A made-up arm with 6 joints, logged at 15 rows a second.
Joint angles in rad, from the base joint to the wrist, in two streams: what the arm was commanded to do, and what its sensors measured. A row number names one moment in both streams.
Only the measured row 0 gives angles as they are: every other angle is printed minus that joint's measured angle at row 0.
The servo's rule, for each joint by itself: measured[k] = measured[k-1] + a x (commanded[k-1-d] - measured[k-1]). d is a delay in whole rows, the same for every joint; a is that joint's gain. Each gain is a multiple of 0.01, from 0.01 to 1. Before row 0 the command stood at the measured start. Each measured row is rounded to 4 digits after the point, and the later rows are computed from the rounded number. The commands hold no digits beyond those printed.
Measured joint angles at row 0:
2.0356, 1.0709, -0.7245, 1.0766, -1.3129, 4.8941
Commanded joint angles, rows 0 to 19:
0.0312, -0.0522, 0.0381, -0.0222, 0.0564, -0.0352
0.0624, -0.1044, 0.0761, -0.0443, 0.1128, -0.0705
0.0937, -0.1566, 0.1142, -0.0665, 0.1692, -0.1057
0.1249, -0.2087, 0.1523, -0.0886, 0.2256, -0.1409
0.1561, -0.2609, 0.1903, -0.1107, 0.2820, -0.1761
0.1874, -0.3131, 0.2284, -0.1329, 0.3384, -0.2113
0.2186, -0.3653, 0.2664, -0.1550, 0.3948, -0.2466
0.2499, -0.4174, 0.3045, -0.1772, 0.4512, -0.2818
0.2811, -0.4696, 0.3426, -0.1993, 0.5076, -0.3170
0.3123, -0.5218, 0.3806, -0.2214, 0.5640, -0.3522
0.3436, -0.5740, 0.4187, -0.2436, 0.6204, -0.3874
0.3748, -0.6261, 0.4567, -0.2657, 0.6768, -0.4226
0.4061, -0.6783, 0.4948, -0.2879, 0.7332, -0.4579
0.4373, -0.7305, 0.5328, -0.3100, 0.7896, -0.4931
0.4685, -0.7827, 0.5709, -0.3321, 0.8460, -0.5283
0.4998, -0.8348, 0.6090, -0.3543, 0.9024, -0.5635
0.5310, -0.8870, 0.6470, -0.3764, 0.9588, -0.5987
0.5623, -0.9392, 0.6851, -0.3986, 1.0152, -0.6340
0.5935, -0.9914, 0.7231, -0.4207, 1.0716, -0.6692
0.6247, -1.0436, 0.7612, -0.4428, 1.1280, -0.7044
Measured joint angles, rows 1 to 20:
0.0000, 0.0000, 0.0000, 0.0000, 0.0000, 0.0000
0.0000, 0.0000, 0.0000, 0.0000, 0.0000, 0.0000
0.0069, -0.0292, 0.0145, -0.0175, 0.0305, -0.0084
0.0191, -0.0713, 0.0379, -0.0387, 0.0749, -0.0233
0.0355, -0.1191, 0.0669, -0.0607, 0.1258, -0.0431
0.0552, -0.1693, 0.0994, -0.0827, 0.1797, -0.0666
0.0774, -0.2206, 0.1339, -0.1048, 0.2349, -0.0929
0.1016, -0.2724, 0.1698, -0.1270, 0.2908, -0.1213
0.1273, -0.3244, 0.2065, -0.1491, 0.3470, -0.1514
0.1543, -0.3765, 0.2437, -0.1713, 0.4033, -0.1827
0.1822, -0.4286, 0.2813, -0.1934, 0.4596, -0.2149
0.2108, -0.4808, 0.3190, -0.2155, 0.5160, -0.2479
0.2400, -0.5330, 0.3569, -0.2377, 0.5724, -0.2814
0.2697, -0.5851, 0.3948, -0.2598, 0.6288, -0.3153
0.2997, -0.6373, 0.4328, -0.2820, 0.6852, -0.3495
0.3300, -0.6895, 0.4708, -0.3041, 0.7416, -0.3840
0.3605, -0.7417, 0.5088, -0.3262, 0.7980, -0.4186
0.3911, -0.7938, 0.5469, -0.3484, 0.8544, -0.4534
0.4219, -0.8460, 0.5849, -0.3705, 0.9108, -0.4883
0.4528, -0.8982, 0.6230, -0.3927, 0.9672, -0.5233
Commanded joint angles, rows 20 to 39:
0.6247, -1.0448, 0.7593, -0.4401, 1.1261, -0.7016
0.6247, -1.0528, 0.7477, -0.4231, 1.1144, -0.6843
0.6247, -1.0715, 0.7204, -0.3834, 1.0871, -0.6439
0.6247, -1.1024, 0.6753, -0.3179, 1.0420, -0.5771
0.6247, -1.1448, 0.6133, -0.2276, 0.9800, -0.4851
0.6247, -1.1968, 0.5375, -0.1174, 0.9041, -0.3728
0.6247, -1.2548, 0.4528, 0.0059, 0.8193, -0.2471
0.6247, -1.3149, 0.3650, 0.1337, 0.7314, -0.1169
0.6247, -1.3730, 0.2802, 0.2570, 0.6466, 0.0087
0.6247, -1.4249, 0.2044, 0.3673, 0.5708, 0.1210
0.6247, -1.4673, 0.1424, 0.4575, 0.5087, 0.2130
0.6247, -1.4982, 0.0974, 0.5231, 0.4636, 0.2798
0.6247, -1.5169, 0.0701, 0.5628, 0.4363, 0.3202
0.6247, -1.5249, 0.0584, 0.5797, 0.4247, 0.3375
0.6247, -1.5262, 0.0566, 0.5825, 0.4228, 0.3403
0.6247, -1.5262, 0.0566, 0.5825, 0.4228, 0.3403
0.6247, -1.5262, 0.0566, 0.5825, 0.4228, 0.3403
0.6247, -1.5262, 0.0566, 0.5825, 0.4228, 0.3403
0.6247, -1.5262, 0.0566, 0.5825, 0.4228, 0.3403
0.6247, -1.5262, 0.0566, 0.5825, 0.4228, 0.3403
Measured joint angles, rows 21 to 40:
0.4838, -0.9504, 0.6610, -0.4148, 1.0236, -0.5583
0.5148, -1.0026, 0.6991, -0.4369, 1.0800, -0.5934
0.5390, -1.0262, 0.7220, -0.4394, 1.1049, -0.6194
0.5579, -1.0411, 0.7318, -0.4265, 1.1100, -0.6350
0.5726, -1.0581, 0.7275, -0.3925, 1.0976, -0.6371
0.5841, -1.0829, 0.7077, -0.3336, 1.0676, -0.6227
0.5930, -1.1176, 0.6718, -0.2499, 1.0203, -0.5897
0.6000, -1.1620, 0.6208, -0.1452, 0.9576, -0.5376
0.6054, -1.2140, 0.5570, -0.0258, 0.8829, -0.4679
0.6096, -1.2705, 0.4840, 0.1002, 0.8011, -0.3837
0.6129, -1.3279, 0.4066, 0.2241, 0.7177, -0.2895
0.6155, -1.3822, 0.3298, 0.3372, 0.6384, -0.1910
0.6175, -1.4299, 0.2586, 0.4322, 0.5684, -0.0940
0.6191, -1.4681, 0.1973, 0.5040, 0.5118, -0.0043
0.6203, -1.4954, 0.1490, 0.5505, 0.4710, 0.0736
0.6213, -1.5119, 0.1146, 0.5736, 0.4460, 0.1369
0.6220, -1.5199, 0.0926, 0.5806, 0.4335, 0.1857
0.6226, -1.5234, 0.0789, 0.5821, 0.4277, 0.2228
0.6231, -1.5250, 0.0704, 0.5824, 0.4251, 0.2510
0.6235, -1.5257, 0.0652, 0.5825, 0.4239, 0.2724

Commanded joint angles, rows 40 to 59:
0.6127, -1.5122, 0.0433, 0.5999, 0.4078, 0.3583
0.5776, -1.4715, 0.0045, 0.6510, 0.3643, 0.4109
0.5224, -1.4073, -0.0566, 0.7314, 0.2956, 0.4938
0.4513, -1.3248, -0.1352, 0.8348, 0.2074, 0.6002
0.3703, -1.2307, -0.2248, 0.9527, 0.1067, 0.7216
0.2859, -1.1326, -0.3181, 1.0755, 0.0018, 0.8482
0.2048, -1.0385, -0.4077, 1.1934, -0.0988, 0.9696
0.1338, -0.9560, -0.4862, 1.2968, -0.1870, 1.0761
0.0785, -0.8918, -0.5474, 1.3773, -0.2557, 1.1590
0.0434, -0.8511, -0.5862, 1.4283, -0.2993, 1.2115
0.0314, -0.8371, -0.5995, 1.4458, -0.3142, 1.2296
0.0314, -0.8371, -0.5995, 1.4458, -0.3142, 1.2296
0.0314, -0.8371, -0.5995, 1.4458, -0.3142, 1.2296
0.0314, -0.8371, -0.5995, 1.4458, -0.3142, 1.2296
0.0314, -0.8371, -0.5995, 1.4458, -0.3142, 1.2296
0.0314, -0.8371, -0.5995, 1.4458, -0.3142, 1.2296
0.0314, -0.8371, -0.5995, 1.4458, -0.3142, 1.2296
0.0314, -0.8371, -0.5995, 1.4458, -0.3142, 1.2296
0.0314, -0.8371, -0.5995, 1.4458, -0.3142, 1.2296
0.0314, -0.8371, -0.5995, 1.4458, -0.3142, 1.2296
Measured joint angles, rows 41 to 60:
0.6238, -1.5260, 0.0619, 0.5825, 0.4233, 0.2887
0.6240, -1.5261, 0.0599, 0.5825, 0.4230, 0.3011
0.6215, -1.5183, 0.0536, 0.5962, 0.4148, 0.3148
0.6118, -1.4921, 0.0349, 0.6395, 0.3875, 0.3379
0.5921, -1.4446, 0.0001, 0.7121, 0.3379, 0.3753
0.5611, -1.3775, -0.0513, 0.8090, 0.2674, 0.4293
0.5191, -1.2953, -0.1172, 0.9225, 0.1806, 0.4995
0.4678, -1.2042, -0.1935, 1.0434, 0.0840, 0.5832
0.4099, -1.1114, -0.2749, 1.1619, -0.0147, 0.6759
0.3492, -1.0244, -0.3552, 1.2685, -0.1077, 0.7719
0.2896, -0.9501, -0.4282, 1.3545, -0.1876, 0.8648
0.2354, -0.8947, -0.4882, 1.4128, -0.2479, 0.9480
0.1905, -0.8624, -0.5305, 1.4389, -0.2837, 1.0156
0.1555, -0.8482, -0.5567, 1.4444, -0.3002, 1.0670
0.1282, -0.8420, -0.5730, 1.4455, -0.3078, 1.1060
0.1069, -0.8393, -0.5831, 1.4457, -0.3113, 1.1357
0.0903, -0.8381, -0.5893, 1.4458, -0.3129, 1.1582
0.0773, -0.8375, -0.5932, 1.4458, -0.3136, 1.1753
0.0672, -0.8373, -0.5956, 1.4458, -0.3139, 1.1883
0.0593, -0.8372, -0.5971, 1.4458, -0.3141, 1.1982

